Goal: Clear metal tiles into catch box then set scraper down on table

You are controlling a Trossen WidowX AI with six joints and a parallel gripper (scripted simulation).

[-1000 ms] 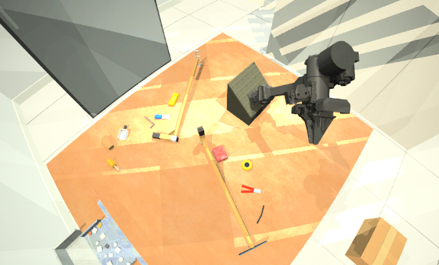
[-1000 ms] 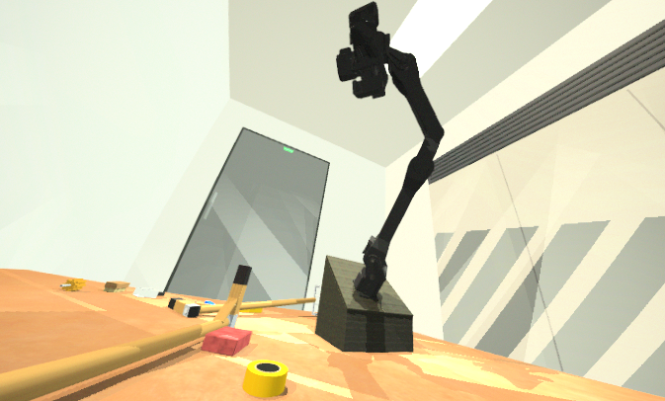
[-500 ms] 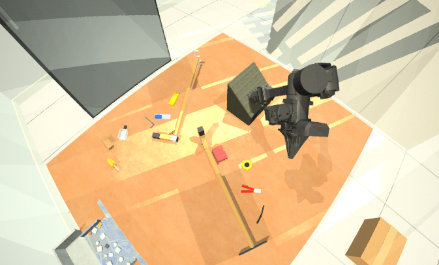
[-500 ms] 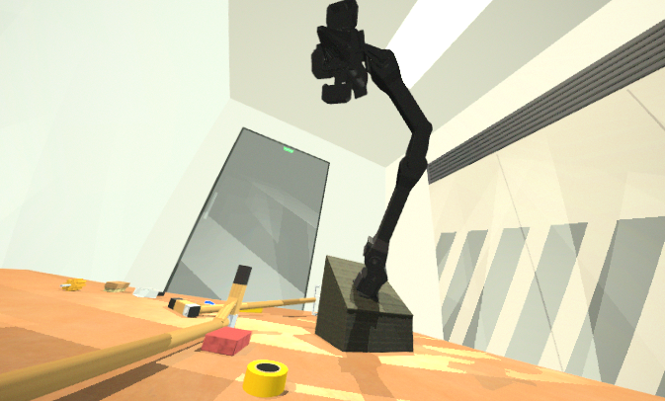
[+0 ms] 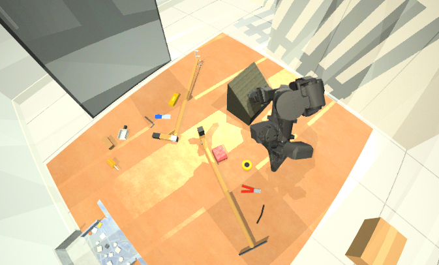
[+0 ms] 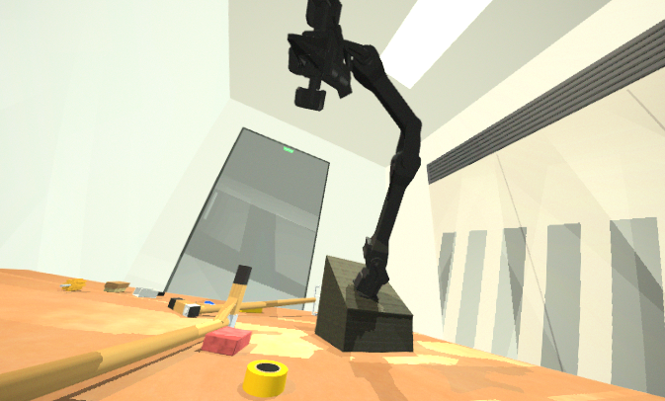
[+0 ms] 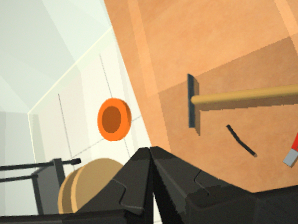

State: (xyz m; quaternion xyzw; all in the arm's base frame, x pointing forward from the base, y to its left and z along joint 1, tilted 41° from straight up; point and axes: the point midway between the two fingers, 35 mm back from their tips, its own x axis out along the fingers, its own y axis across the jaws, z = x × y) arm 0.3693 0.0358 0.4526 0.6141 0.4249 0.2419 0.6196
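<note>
Right now the red clip is 45 cm below my gripper tip, 3 cm behind it and 2 cm to the right of it. From my gripper tip the other things lie so: long scraper 39 cm below, 12 cm to the right, 6 cm ahead; then yellow tape roll 45 cm below, 13 cm to the right, 10 cm behind; then black strip 45 cm below, 9 cm to the left, 2 cm ahead.
</note>
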